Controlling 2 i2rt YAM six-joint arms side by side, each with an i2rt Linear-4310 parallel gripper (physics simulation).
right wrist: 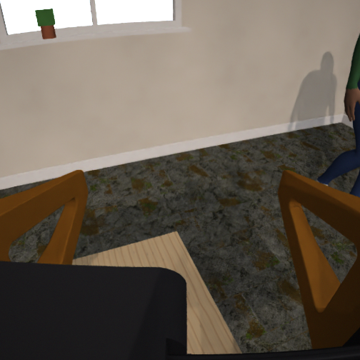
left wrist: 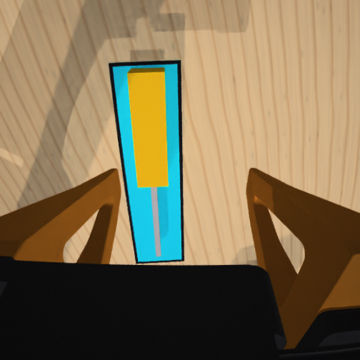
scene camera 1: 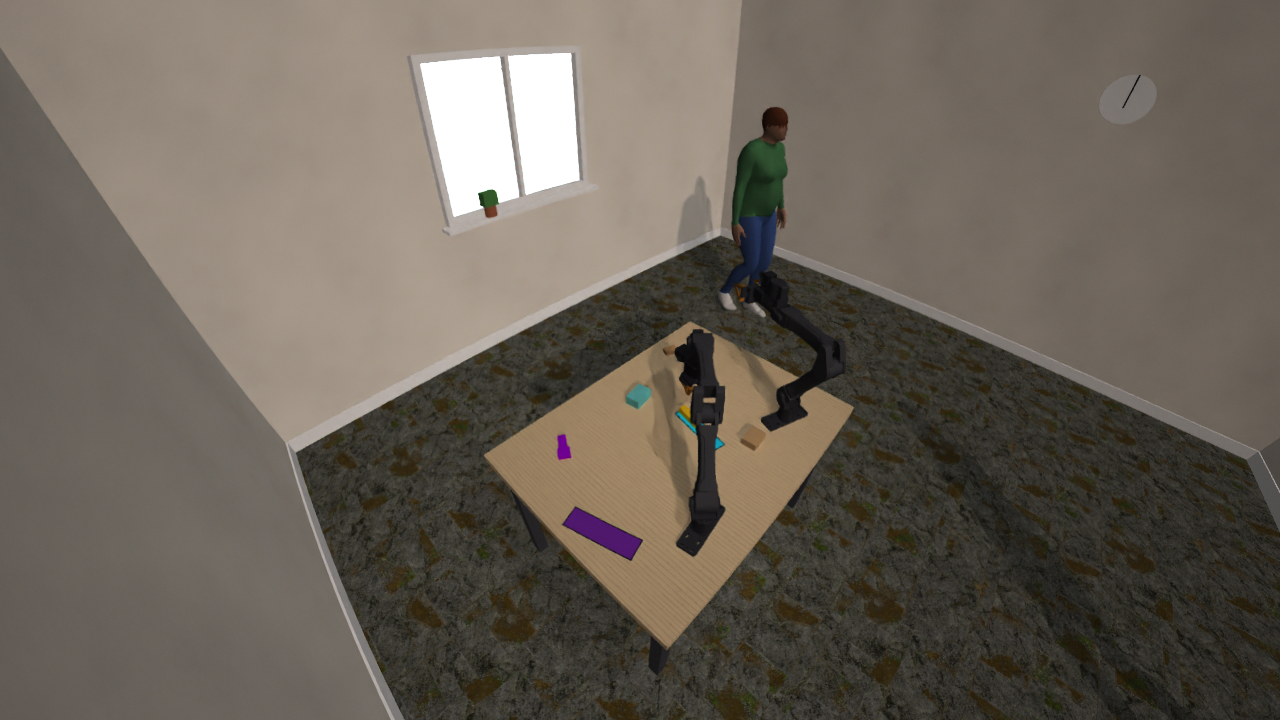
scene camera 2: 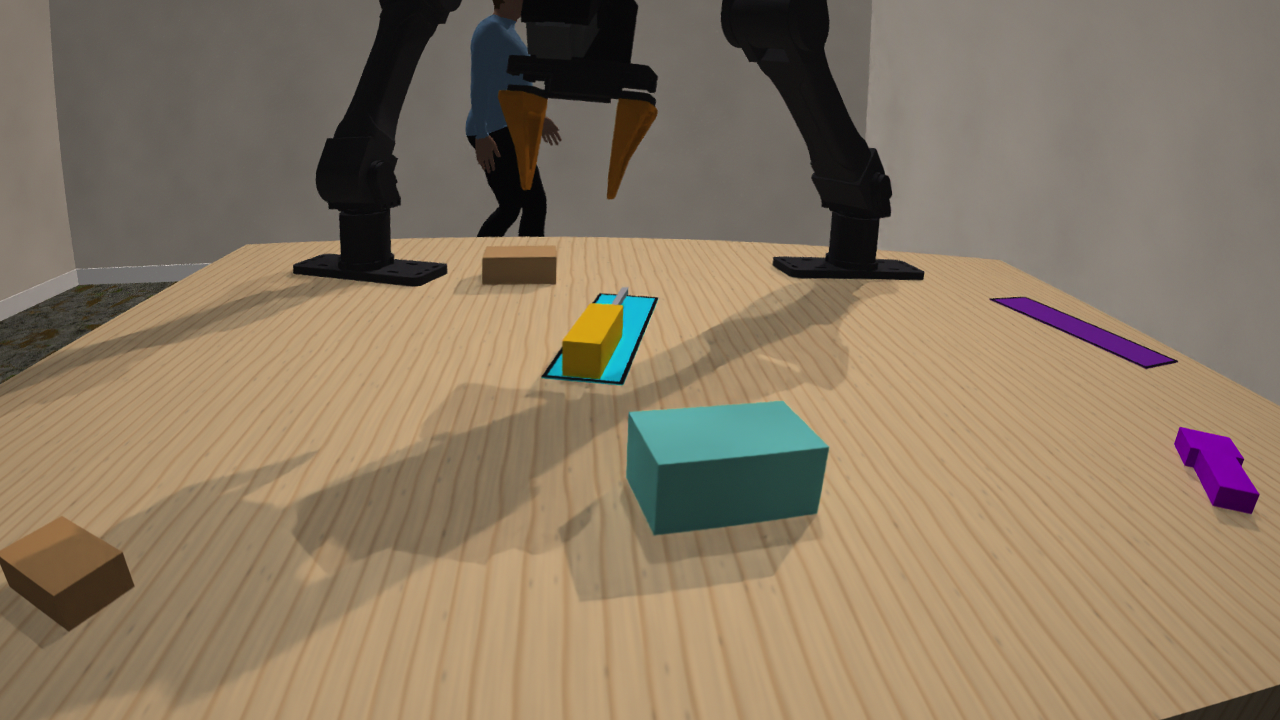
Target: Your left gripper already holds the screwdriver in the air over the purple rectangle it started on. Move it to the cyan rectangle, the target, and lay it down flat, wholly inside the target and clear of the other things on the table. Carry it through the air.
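Frame: origin at the left arm's base, x ahead, y left, z up, level; centimetres.
Where they show: left gripper, between the fingertips: (scene camera 2: 567,194); right gripper, between the fingertips: (scene camera 1: 744,282); left arm's base, origin of its link: (scene camera 1: 701,527) (scene camera 2: 850,271); right arm's base, origin of its link: (scene camera 1: 784,417) (scene camera 2: 366,272).
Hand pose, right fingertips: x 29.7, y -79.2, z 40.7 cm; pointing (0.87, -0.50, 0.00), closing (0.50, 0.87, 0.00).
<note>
Things, the pixels of their top centre, and the offset from my right fingertips. "*": a spot on its surface instead.
- screwdriver, centre of its top: (scene camera 2: 606,304) dx -7.3, dy +43.6, dz -37.9 cm
- cyan rectangle, a spot on its surface: (scene camera 2: 637,322) * dx -10.4, dy +47.0, dz -40.6 cm
- purple rectangle, a spot on its surface: (scene camera 2: 1087,332) (scene camera 1: 598,529) * dx -4.0, dy +98.9, dz -40.6 cm
- teal block, centre of its top: (scene camera 2: 727,429) (scene camera 1: 638,392) dx +19.6, dy +45.0, dz -36.7 cm
- purple T-shaped piece, centre of its top: (scene camera 2: 1220,458) (scene camera 1: 562,445) dx +27.2, dy +81.5, dz -39.2 cm
The screwdriver (scene camera 2: 592,338) (left wrist: 149,130), with a yellow block handle and a thin grey shaft, lies flat on the cyan rectangle (scene camera 2: 637,322) (left wrist: 174,220). In the left wrist view the whole screwdriver lies inside the black outline, its shaft tip near the lower edge. In scene camera 1 the arm partly hides both. My left gripper (scene camera 2: 569,193) (left wrist: 183,179) is open and empty, above the table and apart from the screwdriver. My right gripper (right wrist: 182,180) is open and empty, up near the table's far corner. The purple rectangle (scene camera 1: 602,533) (scene camera 2: 1087,332) is bare.
A teal block (scene camera 1: 638,395) (scene camera 2: 725,470) stands in front of the target in scene camera 2. A brown block (scene camera 1: 753,437) (scene camera 2: 519,265) stands behind it. Another brown block (scene camera 2: 67,573) is at the lower left, and a purple T-shaped piece (scene camera 1: 563,446) (scene camera 2: 1217,470) at the right.
</note>
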